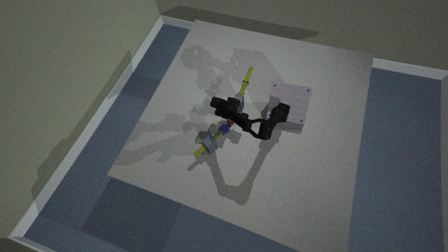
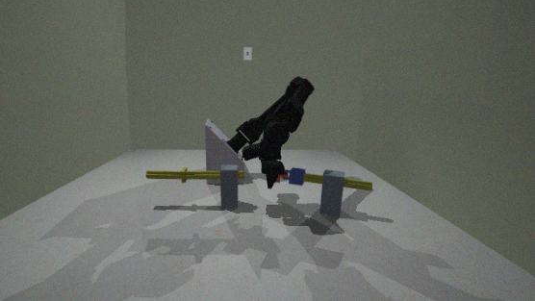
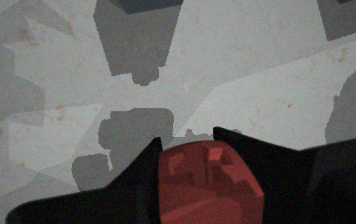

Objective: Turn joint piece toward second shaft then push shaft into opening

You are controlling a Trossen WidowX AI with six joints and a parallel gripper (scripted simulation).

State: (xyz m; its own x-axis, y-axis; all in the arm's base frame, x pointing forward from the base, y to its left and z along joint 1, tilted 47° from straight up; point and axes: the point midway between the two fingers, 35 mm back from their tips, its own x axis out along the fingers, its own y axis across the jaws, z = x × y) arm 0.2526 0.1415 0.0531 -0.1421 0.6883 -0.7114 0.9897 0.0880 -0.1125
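Now: gripper tip 20 mm to the right of the red joint piece and 40 mm below it.
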